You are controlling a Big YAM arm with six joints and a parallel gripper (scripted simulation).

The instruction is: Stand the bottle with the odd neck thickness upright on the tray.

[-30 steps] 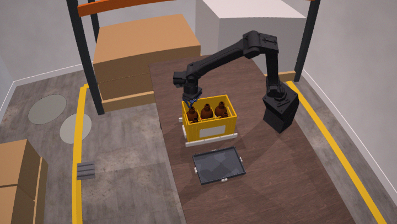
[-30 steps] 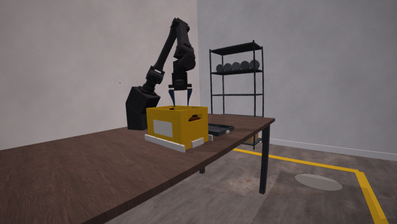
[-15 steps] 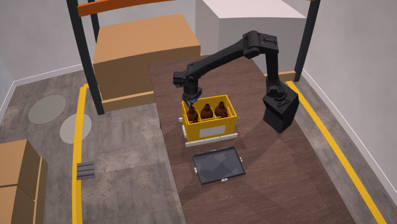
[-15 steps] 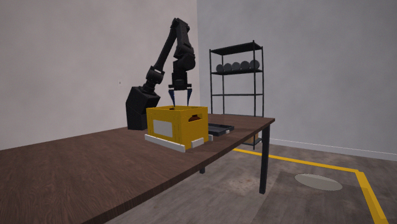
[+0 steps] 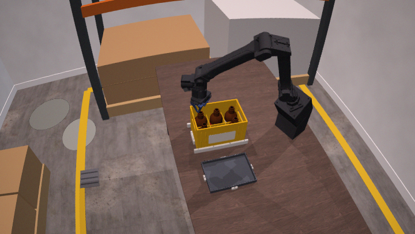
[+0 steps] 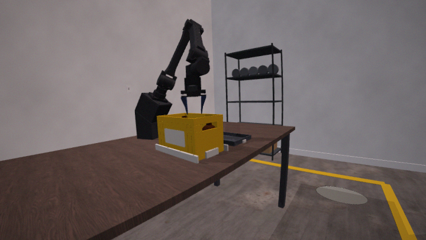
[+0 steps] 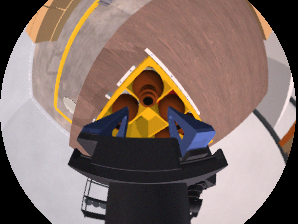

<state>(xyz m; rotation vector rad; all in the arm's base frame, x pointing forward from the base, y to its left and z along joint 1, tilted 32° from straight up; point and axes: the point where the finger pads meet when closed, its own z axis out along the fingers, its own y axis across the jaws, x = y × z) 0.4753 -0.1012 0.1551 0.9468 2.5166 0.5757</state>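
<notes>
My gripper is now 10 mm past the glass bottle, 90 mm to the right of it and 110 mm above it. Also, from my hand: dark tray 120 mm behind, 300 mm to the left, 180 mm below; then yellow crate 90 mm behind, 30 mm to the left, 110 mm below.
</notes>
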